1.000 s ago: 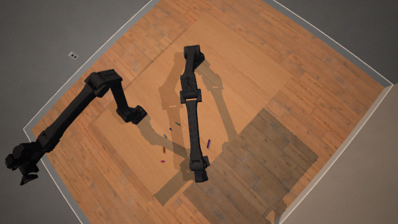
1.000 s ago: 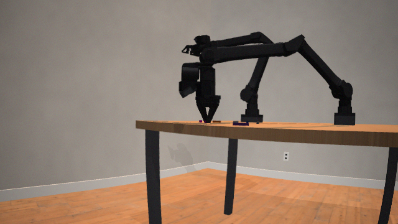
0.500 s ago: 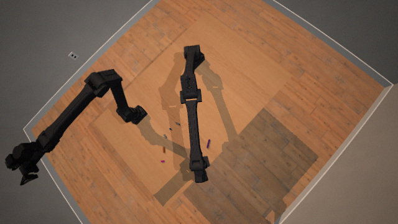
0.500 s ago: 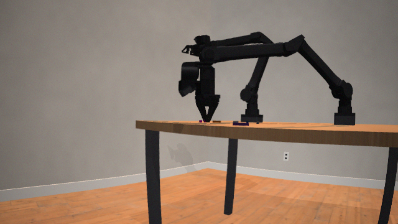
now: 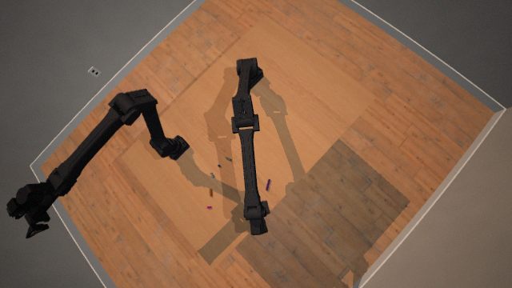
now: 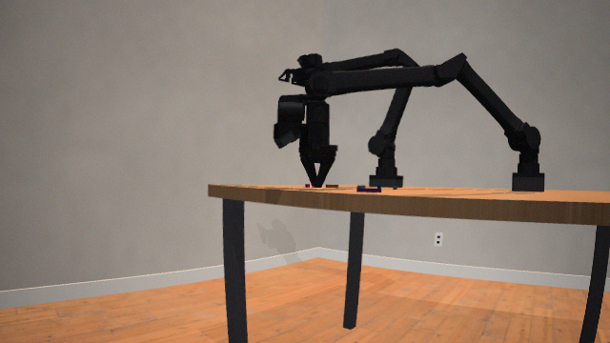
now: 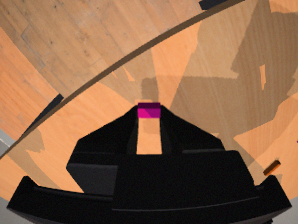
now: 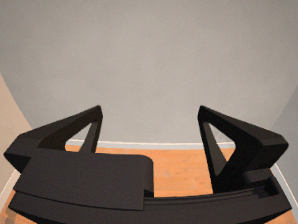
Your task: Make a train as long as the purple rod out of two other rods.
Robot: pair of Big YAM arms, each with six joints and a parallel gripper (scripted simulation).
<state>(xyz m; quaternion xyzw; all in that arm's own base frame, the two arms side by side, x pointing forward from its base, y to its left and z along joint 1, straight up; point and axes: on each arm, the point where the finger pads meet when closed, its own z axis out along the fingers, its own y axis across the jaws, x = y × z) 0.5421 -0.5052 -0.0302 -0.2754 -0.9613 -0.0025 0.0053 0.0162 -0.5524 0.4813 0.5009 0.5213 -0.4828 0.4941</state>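
Now: the orange rod 240 mm behind my left hand, 140 mm to the right of it and 10 mm below it. From my left hand the other things lie so: blue rod 320 mm behind, 10 mm to the right, 10 mm below; purple rod 110 mm to the left, 60 mm behind, 10 mm below; magenta rod 200 mm to the right, 190 mm behind, 10 mm below.
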